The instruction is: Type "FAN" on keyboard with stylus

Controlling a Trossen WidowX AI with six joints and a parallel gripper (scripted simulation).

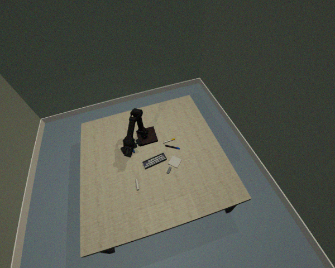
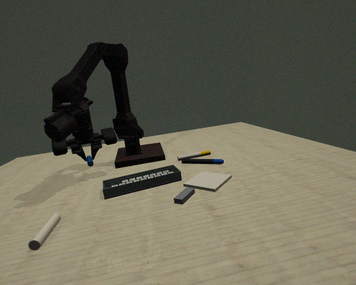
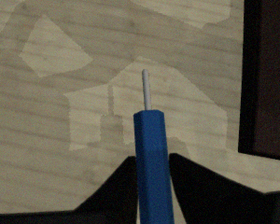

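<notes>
The stylus tip lies 5 cm behind my gripper tip and 1 cm to the right of it. The rest, counted from my gripper tip: yellow-capped marker 37 cm to the left, 5 cm below, 3 cm ahead; white cylinder 35 cm ahead, 4 cm to the right, 4 cm below; blue stylus 1 cm behind.
</notes>
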